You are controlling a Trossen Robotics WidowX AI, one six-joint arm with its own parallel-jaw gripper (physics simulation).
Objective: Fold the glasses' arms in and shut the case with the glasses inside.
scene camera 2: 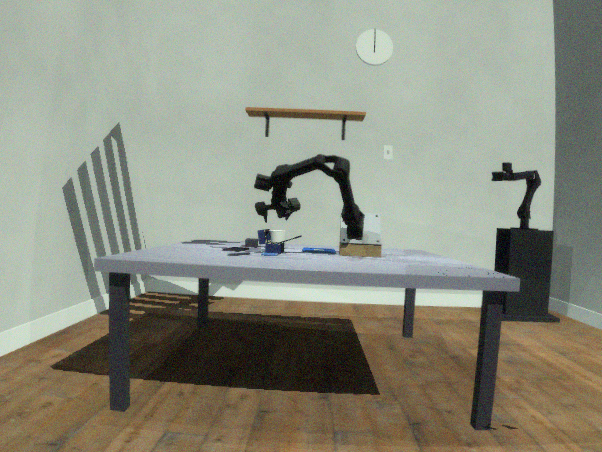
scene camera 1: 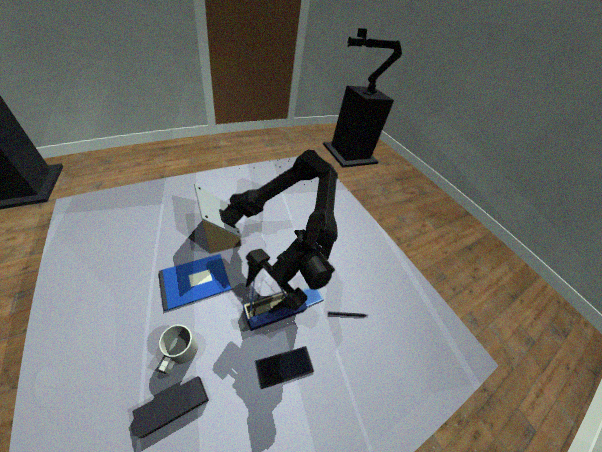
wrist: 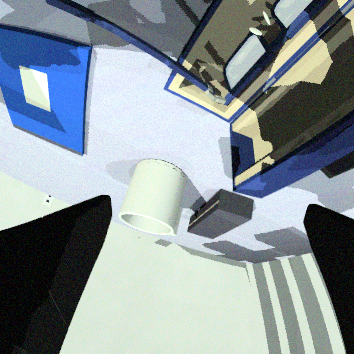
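Seen in the pictures: gripper, between the fingertips: [scene camera 2: 276,221] [scene camera 1: 257,298] [wrist: 213,211]; arm's base, origin of its link: [scene camera 2: 355,233] [scene camera 1: 227,218].
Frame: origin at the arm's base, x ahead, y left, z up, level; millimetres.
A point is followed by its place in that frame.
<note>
The glasses case [scene camera 1: 261,306] {x 318, y 39, z -90 mm} [scene camera 2: 274,247] {x 324, y 150, z -70 mm} [wrist: 204,99] {x 339, y -9, z -59 mm} is blue with cream lining and stands open on the table. Its lid [scene camera 1: 275,319] {x 399, y 54, z -6 mm} [wrist: 300,166] {x 388, y 34, z -1 mm} is raised along the side away from the robot's base. The glasses [wrist: 245,62] {x 348, y 31, z -71 mm} lie in the case, lenses near the hinge. Their arms are unfolded and stick out toward the robot's base; one arm [wrist: 130,41] crosses the upper part of the wrist view. My gripper [scene camera 1: 261,296] {x 344, y 20, z 36 mm} [scene camera 2: 276,219] {x 344, y 20, z 36 mm} [wrist: 213,211] {x 344, y 20, z 36 mm} is open and empty, above the case in scene camera 2. Part of the case is hidden behind a finger in scene camera 1.
A blue book [scene camera 1: 172,285] {x 165, y -218, z -89 mm} [wrist: 65,110] {x 211, y -145, z -88 mm}, a white mug [scene camera 1: 186,350] {x 403, y -182, z -13 mm} [wrist: 155,195] {x 363, y -165, z -41 mm} and a dark box [scene camera 1: 170,407] {x 509, y -244, z -61 mm} [wrist: 222,212] {x 474, y -178, z -61 mm} are nearby. A phone [scene camera 1: 285,367] {x 512, y 50, z -88 mm} and a pen [scene camera 1: 347,314] {x 436, y 297, z -89 mm} lie near the case. A light blue cloth [scene camera 1: 314,298] {x 347, y 216, z -91 mm} lies at its end.
</note>
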